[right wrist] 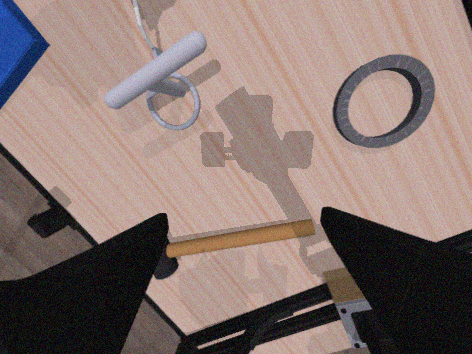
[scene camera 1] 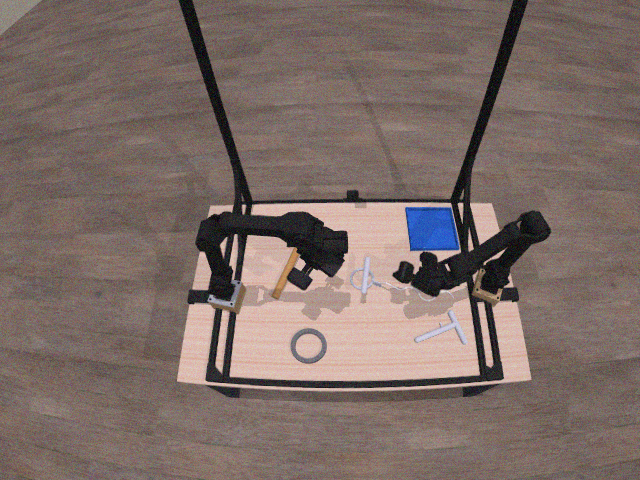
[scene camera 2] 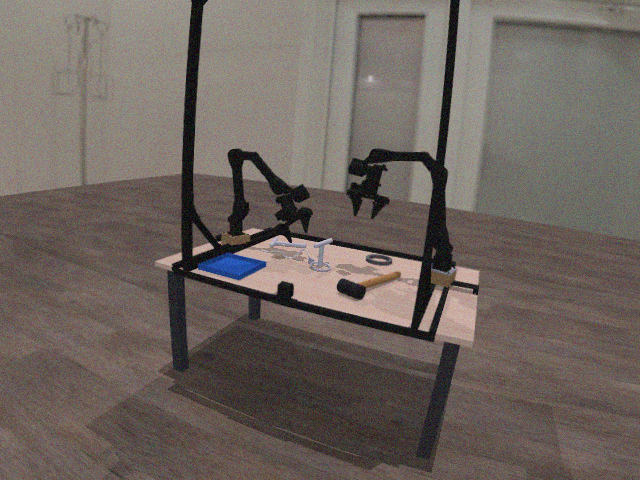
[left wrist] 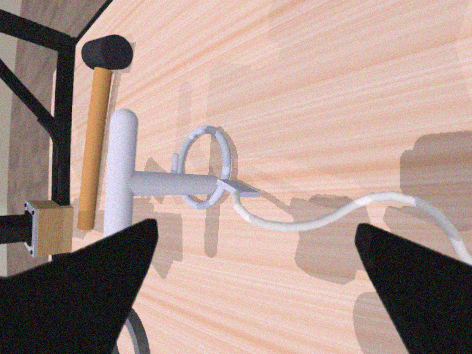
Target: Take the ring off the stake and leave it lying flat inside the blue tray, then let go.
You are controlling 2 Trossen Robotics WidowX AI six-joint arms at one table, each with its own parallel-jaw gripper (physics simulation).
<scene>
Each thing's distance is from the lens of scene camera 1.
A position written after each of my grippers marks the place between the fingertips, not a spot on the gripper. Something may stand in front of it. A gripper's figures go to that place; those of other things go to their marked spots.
my left gripper (scene camera 1: 402,279): 124 cm
my right gripper (scene camera 1: 319,267): 110 cm
blue tray (scene camera 1: 429,228): 147 cm
</scene>
